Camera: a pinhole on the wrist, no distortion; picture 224 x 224 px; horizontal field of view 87.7 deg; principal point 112.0 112.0 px. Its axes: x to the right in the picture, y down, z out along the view. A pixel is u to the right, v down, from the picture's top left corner.
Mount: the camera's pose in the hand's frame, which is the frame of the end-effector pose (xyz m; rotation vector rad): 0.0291 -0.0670 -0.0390 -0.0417 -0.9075 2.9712
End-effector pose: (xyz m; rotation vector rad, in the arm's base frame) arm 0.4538 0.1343 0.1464 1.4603 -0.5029 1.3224
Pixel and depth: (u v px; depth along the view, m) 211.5 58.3 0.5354
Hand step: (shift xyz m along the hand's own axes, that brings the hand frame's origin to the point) -0.4403 -0.1427 0.5356
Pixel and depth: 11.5 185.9 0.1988
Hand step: 0.1900 -0.2894 0.0581
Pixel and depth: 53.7 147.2 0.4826
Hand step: 0.2492 -0.4669 0.2834
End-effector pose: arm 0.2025 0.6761 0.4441 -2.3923 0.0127 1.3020
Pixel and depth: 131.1 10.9 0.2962
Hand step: -0.0235 -0.0174 0.3494
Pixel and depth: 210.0 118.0 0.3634
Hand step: -0.2895 -0.2728 0.2471
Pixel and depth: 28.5 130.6 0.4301
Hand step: 0.3197 -0.3765 0.2840
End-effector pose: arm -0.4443 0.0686 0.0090 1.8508 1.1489 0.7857
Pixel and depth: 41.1 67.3 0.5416
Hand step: 0.3440 -0.2106 0.5312
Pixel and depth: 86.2 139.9 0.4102
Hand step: 0.1026 -0.3810 0.2476
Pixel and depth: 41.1 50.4 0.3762
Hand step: 0.2492 -0.1215 0.3876
